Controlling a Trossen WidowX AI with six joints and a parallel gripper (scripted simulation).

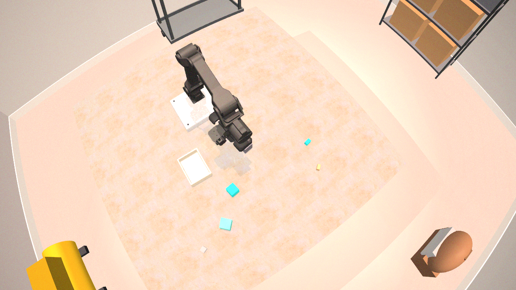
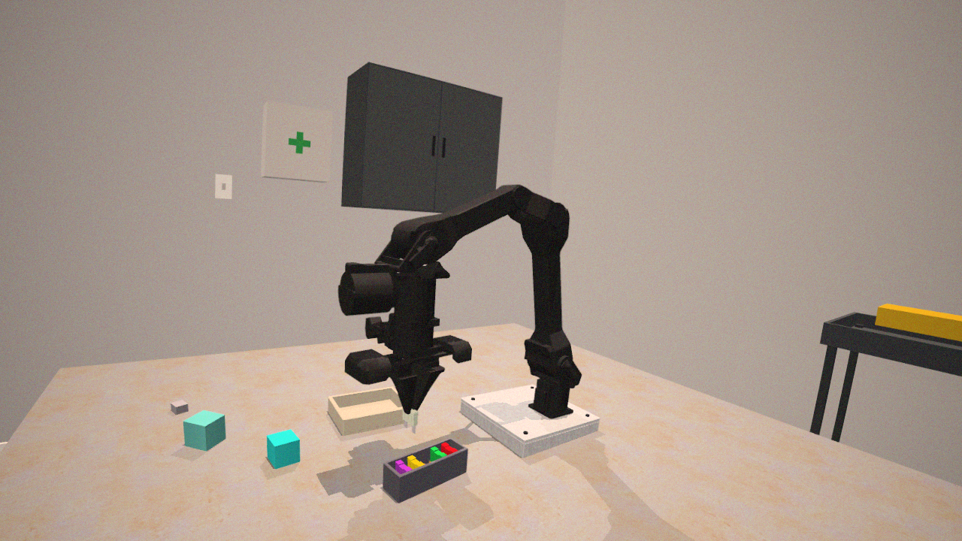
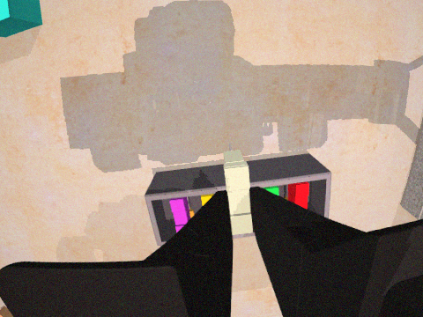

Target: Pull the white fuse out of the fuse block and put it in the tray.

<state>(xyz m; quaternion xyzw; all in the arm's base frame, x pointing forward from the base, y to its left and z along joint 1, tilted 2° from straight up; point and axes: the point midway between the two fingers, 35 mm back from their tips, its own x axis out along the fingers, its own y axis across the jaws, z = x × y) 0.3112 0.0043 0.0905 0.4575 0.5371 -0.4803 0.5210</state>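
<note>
My gripper tip is 190 mm to the left of the cream tray, 90 mm above it and 10 mm past it. From my gripper tip the other things lie so: yellow fuse 70 mm below, 40 mm to the left, 10 mm ahead; white fuse 10 mm below; green fuse 70 mm below, 40 mm to the left, 30 mm behind.
</note>
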